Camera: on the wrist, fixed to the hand. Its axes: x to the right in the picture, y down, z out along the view.
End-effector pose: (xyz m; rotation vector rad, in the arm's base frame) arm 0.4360 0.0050 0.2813 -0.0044 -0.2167 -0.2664
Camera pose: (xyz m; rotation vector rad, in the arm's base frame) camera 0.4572 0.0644 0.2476 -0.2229 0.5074 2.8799
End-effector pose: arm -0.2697 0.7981 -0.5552 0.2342 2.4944 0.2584
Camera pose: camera -0.2820 0.8527 -0.5108 -2.4535 0.2082 -0.8207
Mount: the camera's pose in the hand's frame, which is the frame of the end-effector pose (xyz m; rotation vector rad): -0.0027 0.0620 -0.0355 -0.0252 -0.5150 -3.0074
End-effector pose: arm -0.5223 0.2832 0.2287 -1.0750 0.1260 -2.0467
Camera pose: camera -0.5096 0.2341 0.1783 0.4507 1.0340 0.7791
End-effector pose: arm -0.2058 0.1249 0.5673 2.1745 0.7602 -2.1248
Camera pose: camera -0.1512 0.0812 0.5526 0.7399 -1.6070 0.3434
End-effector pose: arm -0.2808 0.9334 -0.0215 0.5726 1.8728 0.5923
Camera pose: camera -0.3058 0.9742 0.0317 -1.8241 0.4569 -1.3543
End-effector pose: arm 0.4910 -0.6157 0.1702 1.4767 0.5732 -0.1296
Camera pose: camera 0.5048 -0.5753 0.2275 -0.7402 1.6930 -2.4832
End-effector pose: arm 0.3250 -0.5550 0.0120 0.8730 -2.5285 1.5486
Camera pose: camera 0.2885 -0.5032 -0.0211 2.3272 0.6002 -0.1463
